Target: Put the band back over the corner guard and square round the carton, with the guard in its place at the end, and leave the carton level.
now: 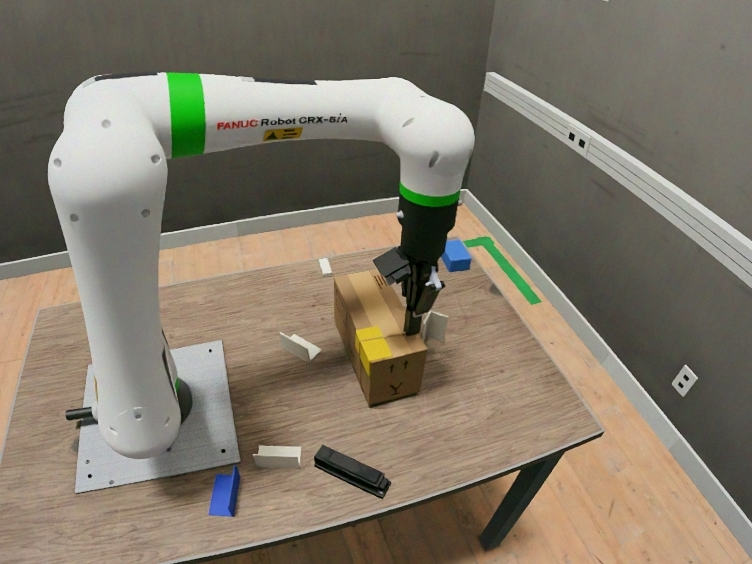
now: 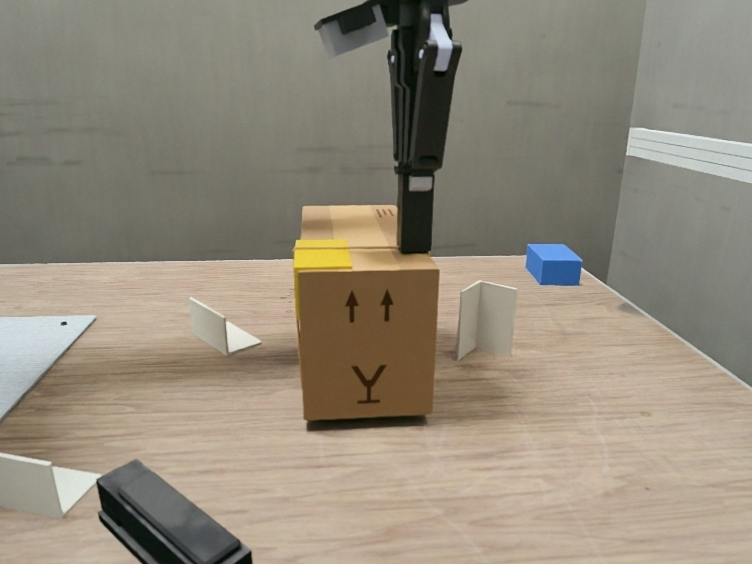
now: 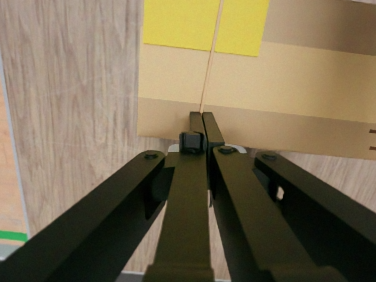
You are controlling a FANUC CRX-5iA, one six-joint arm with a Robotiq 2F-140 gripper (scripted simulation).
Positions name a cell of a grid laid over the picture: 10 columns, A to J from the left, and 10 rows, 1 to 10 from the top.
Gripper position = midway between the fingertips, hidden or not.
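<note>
Image 1 shows a black tool (image 1: E9); in image 3 the black tool is out of frame. A blue block (image 2: H5) is visible, and image 1 shows the blue block (image 1: G5) too. I see a corner guard (image 2: E5), a corner guard (image 2: G6) and a corner guard (image 1: D9). My gripper (image 2: F5) is visible, with my gripper (image 1: F6) in image 1 and my gripper (image 3: F5) in image 3.
</note>
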